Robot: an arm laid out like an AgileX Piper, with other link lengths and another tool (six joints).
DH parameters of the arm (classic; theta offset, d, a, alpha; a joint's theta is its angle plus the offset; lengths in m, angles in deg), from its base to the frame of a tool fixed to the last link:
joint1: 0 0.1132 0 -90
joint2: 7.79 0 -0.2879 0
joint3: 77.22 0 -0.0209 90
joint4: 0 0.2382 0 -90
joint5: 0 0 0 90
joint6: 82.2 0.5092 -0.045 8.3
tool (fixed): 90 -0.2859 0 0
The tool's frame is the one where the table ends.
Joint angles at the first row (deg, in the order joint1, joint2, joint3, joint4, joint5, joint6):
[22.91, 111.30, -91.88, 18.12, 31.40, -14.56]
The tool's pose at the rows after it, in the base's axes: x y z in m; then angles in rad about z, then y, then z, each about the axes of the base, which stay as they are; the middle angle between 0 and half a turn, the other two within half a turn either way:
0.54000, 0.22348, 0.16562, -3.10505, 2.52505, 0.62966
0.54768, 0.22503, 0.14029, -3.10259, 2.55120, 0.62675
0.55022, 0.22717, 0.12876, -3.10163, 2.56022, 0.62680
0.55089, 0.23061, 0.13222, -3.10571, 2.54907, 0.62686
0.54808, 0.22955, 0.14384, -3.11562, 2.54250, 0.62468
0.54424, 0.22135, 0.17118, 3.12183, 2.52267, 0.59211
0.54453, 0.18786, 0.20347, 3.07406, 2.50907, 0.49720
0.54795, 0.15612, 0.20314, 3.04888, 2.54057, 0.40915
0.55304, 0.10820, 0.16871, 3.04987, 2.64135, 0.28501
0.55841, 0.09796, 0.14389, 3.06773, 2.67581, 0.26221
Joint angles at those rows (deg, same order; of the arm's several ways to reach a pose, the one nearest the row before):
[22.91, 115.99, -93.78, 17.16, 31.01, -14.56]
[22.91, 119.37, -94.54, 17.01, 29.81, -14.56]
[23.10, 120.86, -94.71, 17.01, 28.97, -14.56]
[23.41, 120.85, -95.03, 17.06, 28.63, -14.56]
[23.35, 119.42, -95.03, 16.70, 29.67, -14.56]
[22.77, 116.21, -95.03, 15.15, 31.52, -14.43]
[20.25, 112.28, -95.49, 11.19, 34.55, -11.18]
[17.89, 111.70, -95.78, 7.58, 36.80, -7.63]
[14.33, 114.17, -95.85, 3.06, 39.82, -1.35]
[13.49, 116.89, -95.86, 2.37, 39.04, 0.51]

